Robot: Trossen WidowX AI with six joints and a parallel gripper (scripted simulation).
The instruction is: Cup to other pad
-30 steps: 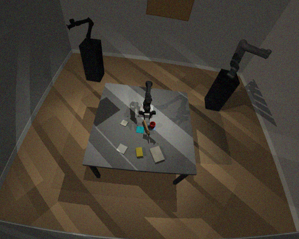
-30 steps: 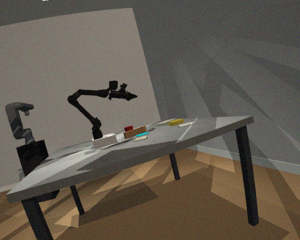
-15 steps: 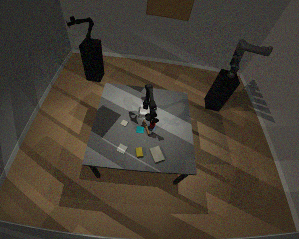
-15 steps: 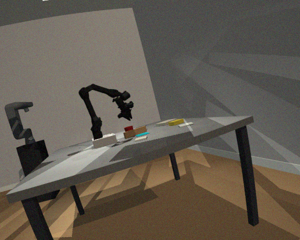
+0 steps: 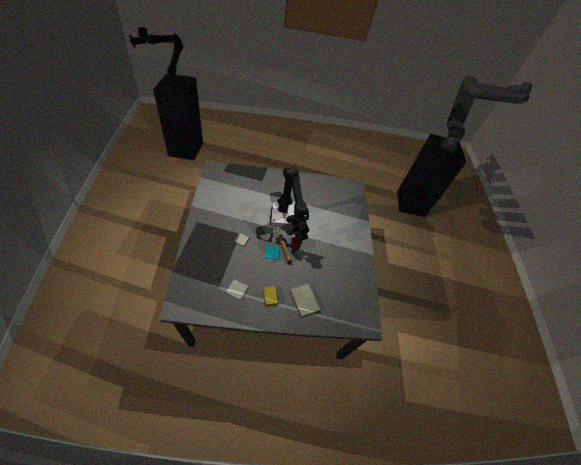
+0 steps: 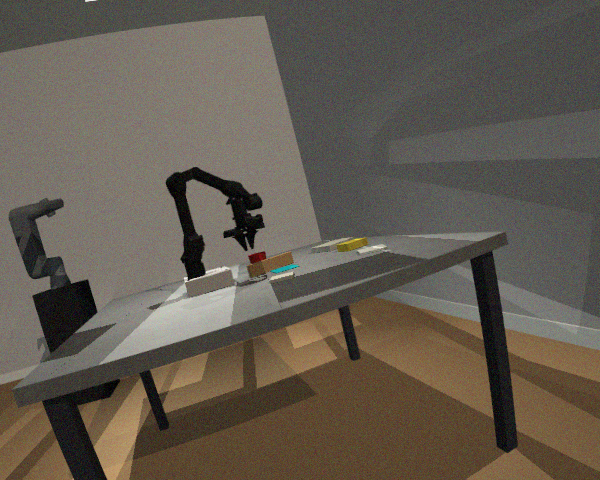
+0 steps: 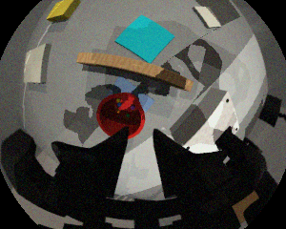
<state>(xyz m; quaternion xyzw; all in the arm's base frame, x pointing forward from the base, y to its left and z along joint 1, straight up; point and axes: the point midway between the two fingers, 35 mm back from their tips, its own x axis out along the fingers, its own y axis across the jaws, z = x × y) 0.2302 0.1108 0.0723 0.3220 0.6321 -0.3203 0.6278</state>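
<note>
The red cup lies 6 cm below my gripper tip, 3 cm ahead of it and 2 cm to the left of it. From my gripper tip the other things lie so: blue pad 11 cm below, 3 cm ahead, 2 cm to the left; brown block 8 cm below, 6 cm ahead, 5 cm to the right; teal pad 12 cm to the right, 11 cm below, 10 cm ahead.
</note>
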